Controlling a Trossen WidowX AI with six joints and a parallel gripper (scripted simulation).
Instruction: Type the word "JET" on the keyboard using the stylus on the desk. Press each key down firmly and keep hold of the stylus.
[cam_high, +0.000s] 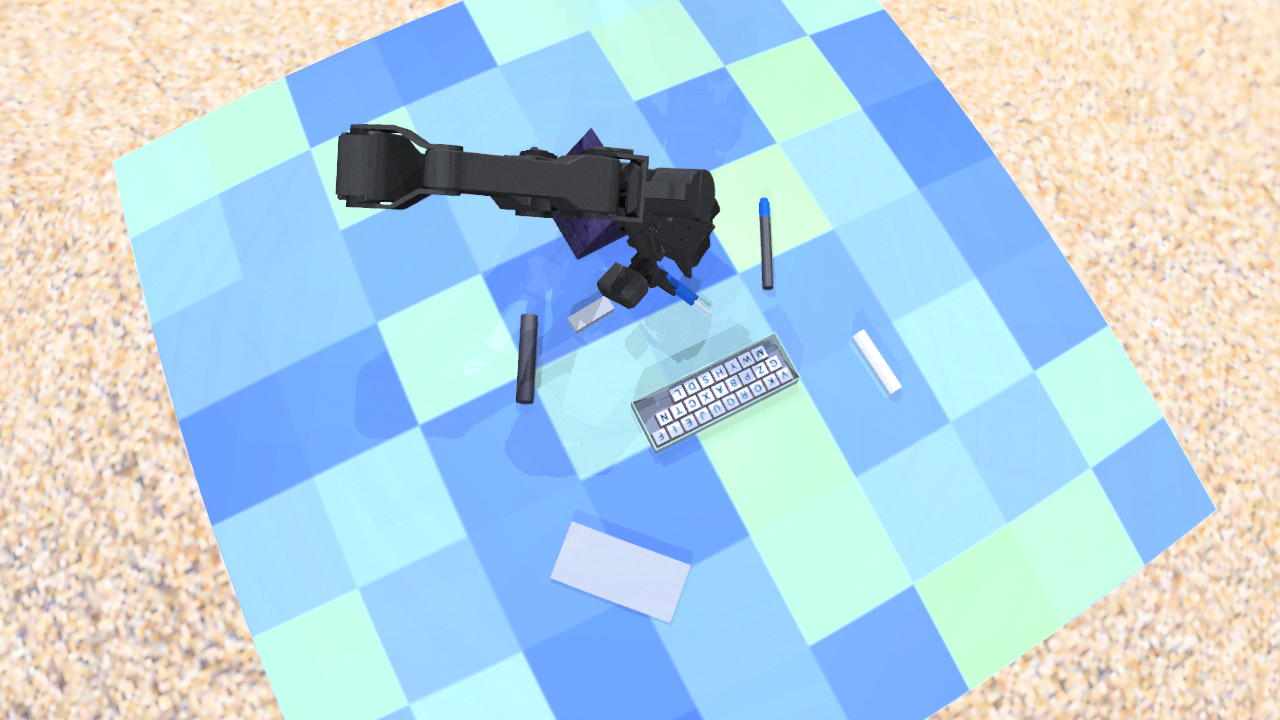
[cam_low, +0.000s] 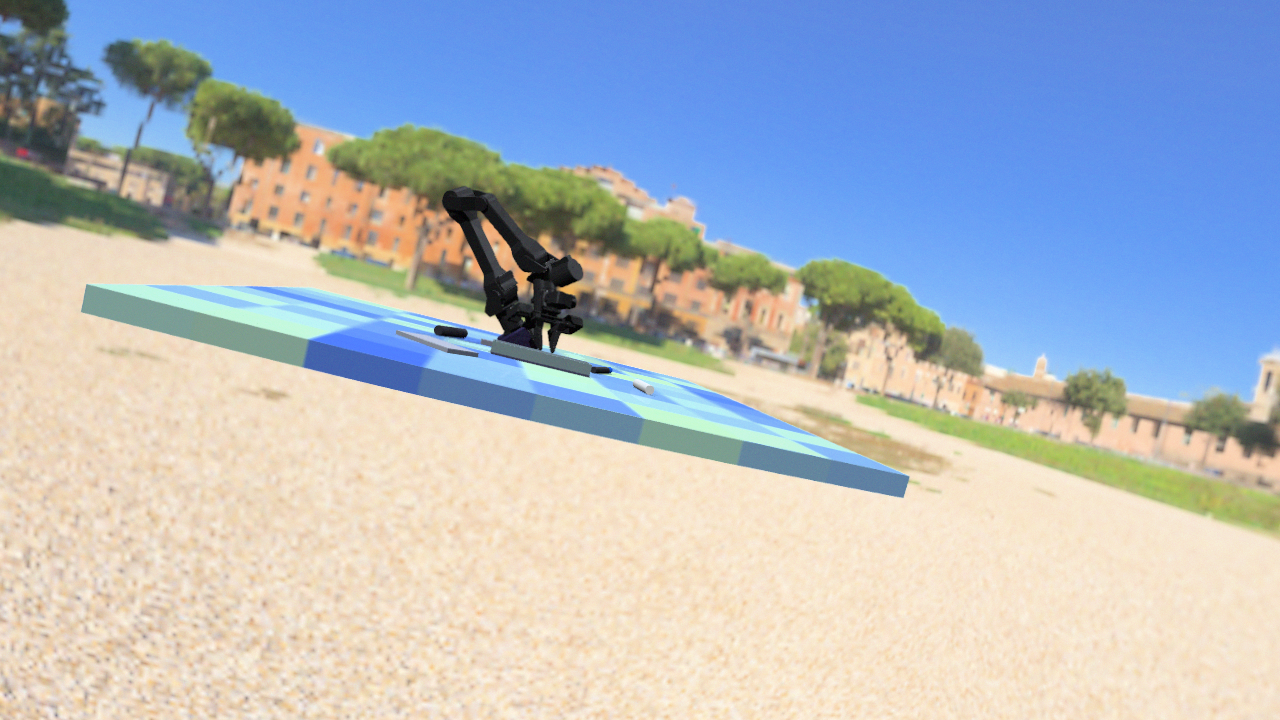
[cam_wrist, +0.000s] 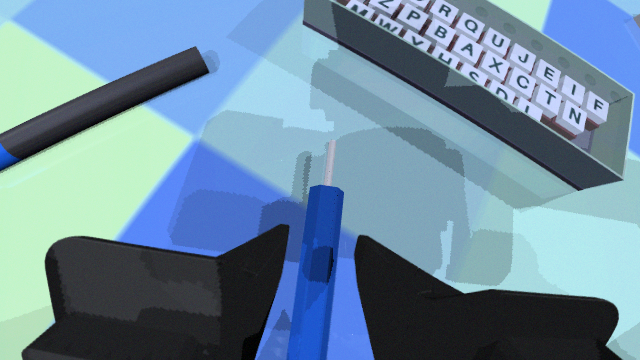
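The stylus lies 1 cm ahead of my gripper tip and 1 cm below it. Also, from my gripper tip: dark cylinder 23 cm to the right, 1 cm below; then pen with blue cap 3 cm behind, 16 cm to the left, 1 cm below; then small grey block 2 cm behind, 13 cm to the right, 2 cm below.
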